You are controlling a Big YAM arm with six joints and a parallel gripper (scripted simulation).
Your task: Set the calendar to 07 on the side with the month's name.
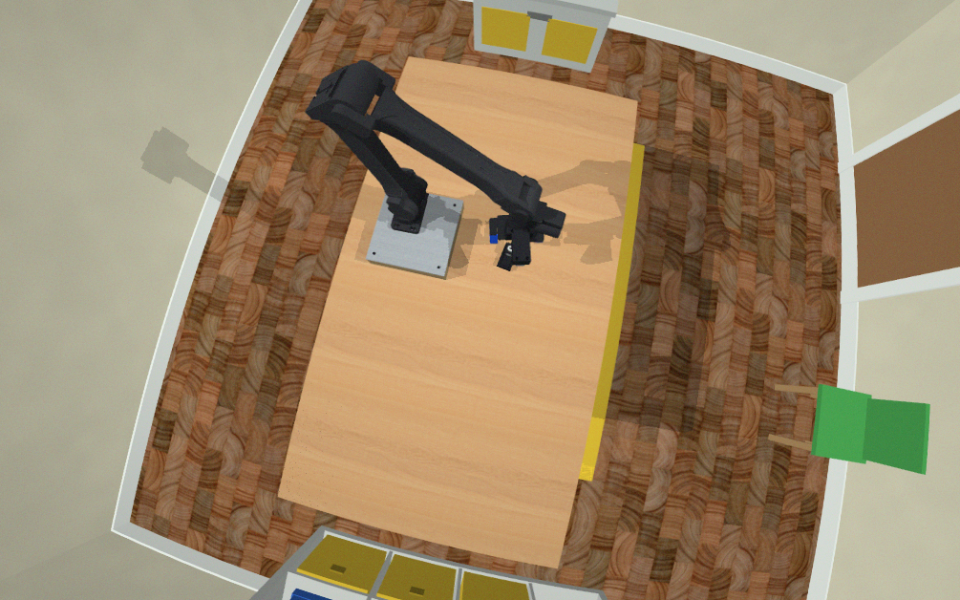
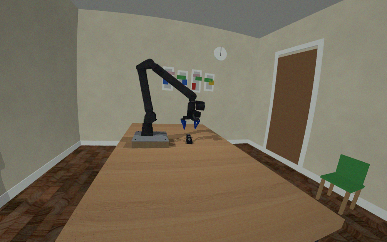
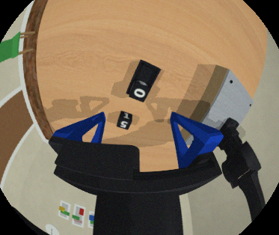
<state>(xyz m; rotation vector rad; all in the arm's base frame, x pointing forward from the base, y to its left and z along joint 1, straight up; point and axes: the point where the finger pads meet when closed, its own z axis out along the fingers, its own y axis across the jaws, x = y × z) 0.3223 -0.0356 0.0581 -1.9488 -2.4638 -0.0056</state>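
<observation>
Now: hand 1 cm to the left of the black cube and 8 cm above it. Round my hand: black tray 1 cm behind, 3 cm to the right, 10 cm below.
</observation>
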